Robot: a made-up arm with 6 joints. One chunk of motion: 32 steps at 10 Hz.
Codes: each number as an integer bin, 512 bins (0 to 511) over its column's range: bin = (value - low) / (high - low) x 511, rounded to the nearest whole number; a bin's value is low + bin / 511 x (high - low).
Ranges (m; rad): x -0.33..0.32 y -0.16..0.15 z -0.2..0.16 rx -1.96..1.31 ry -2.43..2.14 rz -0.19..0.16
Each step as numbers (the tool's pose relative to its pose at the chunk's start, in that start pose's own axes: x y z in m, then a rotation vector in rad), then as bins.
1 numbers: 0.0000 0.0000 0.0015 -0.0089 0.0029 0.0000
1 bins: 259 264 286 305 272 277
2 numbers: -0.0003 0.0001 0.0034 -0.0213 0.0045 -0.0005
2 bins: 259 264 289 303 272 277
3 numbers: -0.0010 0.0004 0.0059 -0.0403 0.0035 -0.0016
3 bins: 259 264 292 300 272 275
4 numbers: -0.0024 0.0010 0.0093 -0.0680 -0.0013 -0.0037
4 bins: 258 265 297 296 272 272
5 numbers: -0.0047 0.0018 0.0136 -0.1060 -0.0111 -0.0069
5 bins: 256 267 303 290 270 267
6 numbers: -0.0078 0.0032 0.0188 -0.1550 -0.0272 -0.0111
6 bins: 253 269 311 282 269 261
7 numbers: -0.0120 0.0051 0.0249 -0.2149 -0.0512 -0.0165
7 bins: 250 272 319 273 266 253
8 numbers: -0.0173 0.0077 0.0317 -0.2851 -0.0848 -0.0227
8 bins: 246 276 329 262 262 244
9 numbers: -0.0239 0.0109 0.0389 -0.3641 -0.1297 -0.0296
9 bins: 241 282 339 249 257 234
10 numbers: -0.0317 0.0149 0.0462 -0.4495 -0.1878 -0.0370
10 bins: 235 288 349 236 251 223
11 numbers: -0.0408 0.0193 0.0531 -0.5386 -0.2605 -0.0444
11 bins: 227 296 359 222 243 213
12 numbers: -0.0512 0.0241 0.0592 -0.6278 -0.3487 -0.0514
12 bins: 219 303 368 208 233 202
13 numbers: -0.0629 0.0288 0.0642 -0.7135 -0.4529 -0.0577
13 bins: 210 311 375 195 221 193
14 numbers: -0.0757 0.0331 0.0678 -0.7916 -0.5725 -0.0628
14 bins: 200 318 380 183 208 186
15 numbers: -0.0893 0.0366 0.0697 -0.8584 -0.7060 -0.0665
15 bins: 189 324 383 172 193 180
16 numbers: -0.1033 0.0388 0.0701 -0.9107 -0.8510 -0.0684
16 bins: 178 328 383 164 177 178
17 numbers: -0.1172 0.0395 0.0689 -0.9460 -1.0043 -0.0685
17 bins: 167 329 382 158 159 177
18 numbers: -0.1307 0.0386 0.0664 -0.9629 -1.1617 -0.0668
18 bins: 157 327 378 156 142 180
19 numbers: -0.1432 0.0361 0.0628 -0.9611 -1.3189 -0.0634
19 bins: 147 323 373 156 124 185
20 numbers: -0.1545 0.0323 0.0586 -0.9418 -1.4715 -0.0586
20 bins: 138 317 367 159 107 192
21 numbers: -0.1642 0.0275 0.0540 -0.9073 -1.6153 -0.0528
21 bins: 130 309 361 165 91 200
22 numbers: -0.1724 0.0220 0.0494 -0.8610 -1.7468 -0.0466
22 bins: 124 300 354 172 76 209
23 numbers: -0.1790 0.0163 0.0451 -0.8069 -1.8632 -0.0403
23 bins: 119 291 348 180 63 219
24 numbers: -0.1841 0.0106 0.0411 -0.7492 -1.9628 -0.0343
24 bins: 115 281 342 189 52 227
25 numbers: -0.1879 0.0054 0.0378 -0.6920 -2.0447 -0.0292
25 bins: 112 273 338 198 43 235
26 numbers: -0.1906 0.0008 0.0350 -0.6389 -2.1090 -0.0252
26 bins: 110 265 334 206 36 241
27 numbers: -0.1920 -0.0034 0.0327 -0.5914 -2.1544 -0.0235
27 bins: 108 258 330 214 31 243
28 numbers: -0.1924 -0.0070 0.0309 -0.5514 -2.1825 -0.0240
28 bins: 108 252 328 220 28 242
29 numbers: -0.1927 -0.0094 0.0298 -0.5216 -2.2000 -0.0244
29 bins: 108 248 326 225 26 242
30 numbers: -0.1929 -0.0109 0.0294 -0.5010 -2.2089 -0.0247
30 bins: 108 246 326 228 25 241
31 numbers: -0.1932 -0.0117 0.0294 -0.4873 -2.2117 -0.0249
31 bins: 108 244 326 230 24 241
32 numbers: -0.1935 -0.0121 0.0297 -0.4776 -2.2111 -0.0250
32 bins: 107 244 326 232 24 241
